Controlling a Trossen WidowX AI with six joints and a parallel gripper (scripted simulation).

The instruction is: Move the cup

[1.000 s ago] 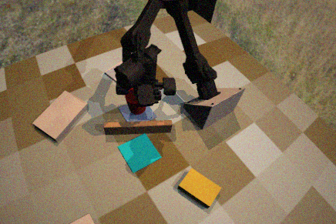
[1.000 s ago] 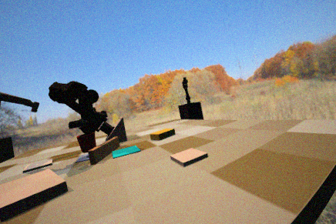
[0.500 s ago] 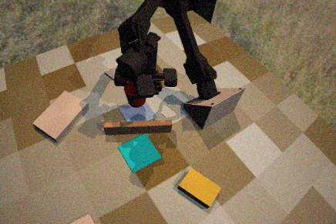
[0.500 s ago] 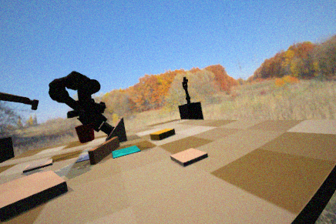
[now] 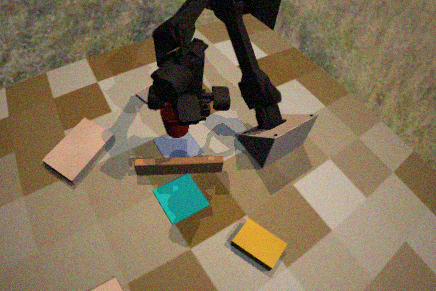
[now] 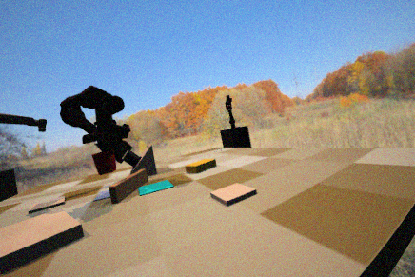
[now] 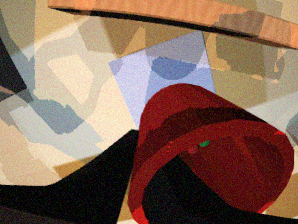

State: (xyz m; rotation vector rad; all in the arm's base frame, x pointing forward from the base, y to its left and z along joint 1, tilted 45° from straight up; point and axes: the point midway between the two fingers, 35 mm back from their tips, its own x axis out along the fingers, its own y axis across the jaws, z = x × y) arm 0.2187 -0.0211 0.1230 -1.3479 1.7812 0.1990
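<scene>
Right now the green marble is 3 cm ahead of my gripper tip, 3 cm to the right of it and 2 cm below it. Also, from my gripper tip: wooden bar 6 cm ahead, 6 cm to the left, 10 cm below; then red cup 3 cm ahead, 2 cm to the right; then blue pad 2 cm ahead, 1 cm to the right, 12 cm below.
</scene>
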